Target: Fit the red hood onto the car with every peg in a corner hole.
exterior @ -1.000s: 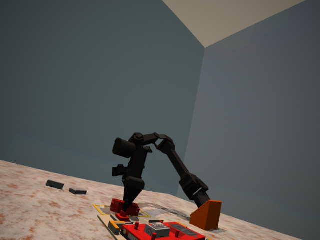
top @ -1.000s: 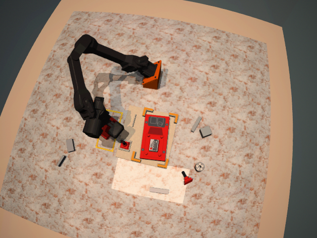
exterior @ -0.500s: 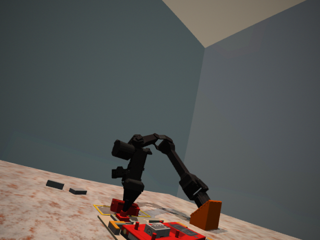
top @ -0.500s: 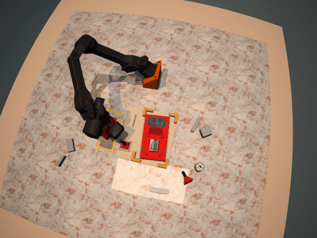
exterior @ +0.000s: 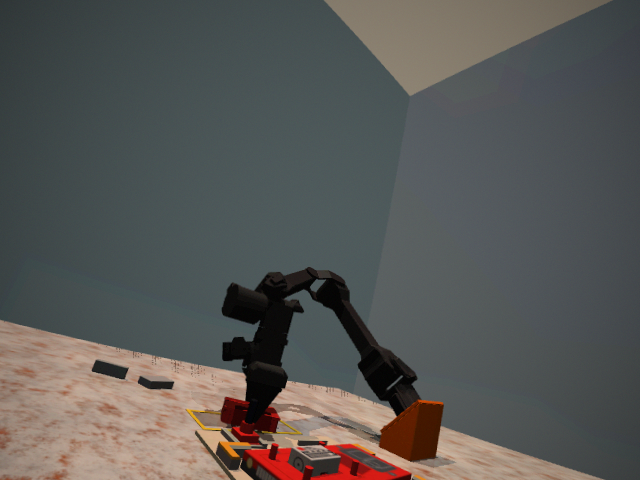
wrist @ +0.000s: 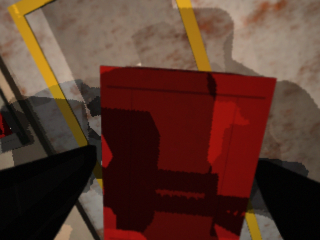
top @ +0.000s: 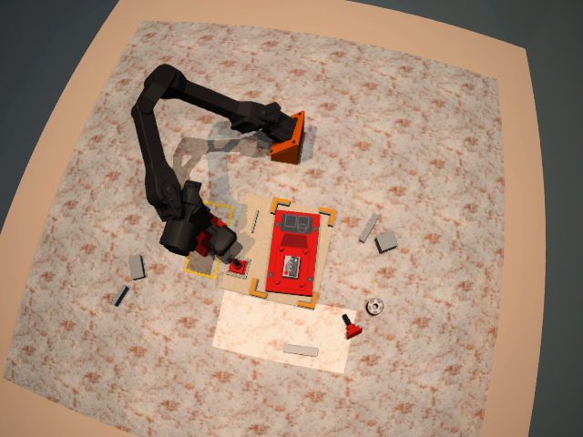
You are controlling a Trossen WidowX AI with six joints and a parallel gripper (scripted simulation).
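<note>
Now: the grey engine block 2 cm ahead of my gripper tip, 23 cm to the left of it and 2 cm above it. From my gripper tip the other things lie so: red hood 1 cm above.
</note>
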